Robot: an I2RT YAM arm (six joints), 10 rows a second.
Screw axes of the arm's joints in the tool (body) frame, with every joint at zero. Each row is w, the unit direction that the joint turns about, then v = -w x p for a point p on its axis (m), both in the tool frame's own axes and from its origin. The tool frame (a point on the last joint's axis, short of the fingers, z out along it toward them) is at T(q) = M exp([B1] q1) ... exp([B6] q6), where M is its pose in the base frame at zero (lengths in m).
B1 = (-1, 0, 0, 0, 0.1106, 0)
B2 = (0, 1, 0, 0.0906, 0, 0.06)
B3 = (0, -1, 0, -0.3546, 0, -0.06)
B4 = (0, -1, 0, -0.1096, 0, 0)
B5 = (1, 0, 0, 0, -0.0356, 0)
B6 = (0, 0, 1, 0, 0, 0)
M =
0 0 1 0.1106
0 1 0 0
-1 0 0 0.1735
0 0 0 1
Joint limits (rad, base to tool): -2.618..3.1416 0..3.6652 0..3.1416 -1.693..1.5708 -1.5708..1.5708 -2.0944..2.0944
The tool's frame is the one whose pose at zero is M.
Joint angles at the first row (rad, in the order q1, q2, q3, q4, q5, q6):
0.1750, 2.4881, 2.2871, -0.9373, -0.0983, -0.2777
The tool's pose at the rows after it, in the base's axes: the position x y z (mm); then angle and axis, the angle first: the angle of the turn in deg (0 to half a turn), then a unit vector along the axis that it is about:
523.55, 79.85, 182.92, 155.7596, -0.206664, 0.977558, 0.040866
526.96, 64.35, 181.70, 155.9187, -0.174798, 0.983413, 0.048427
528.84, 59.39, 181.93, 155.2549, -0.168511, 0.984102, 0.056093
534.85, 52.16, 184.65, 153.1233, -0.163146, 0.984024, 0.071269
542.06, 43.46, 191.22, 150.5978, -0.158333, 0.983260, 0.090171
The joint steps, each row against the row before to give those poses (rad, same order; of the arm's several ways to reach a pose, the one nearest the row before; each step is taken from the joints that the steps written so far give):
-0.0306, 0.0230, 0.0383, -0.0291, -0.0060, 0.0276
-0.0308, 0.0107, 0.0154, -0.0076, -0.0137, 0.0368
-0.0108, 0.0016, 0.0017, 0.0106, -0.0169, 0.0062
-0.0168, 0.0137, 0.0290, 0.0199, -0.0353, 0.0046
-0.0199, 0.0231, 0.0598, 0.0046, -0.0444, 0.0046

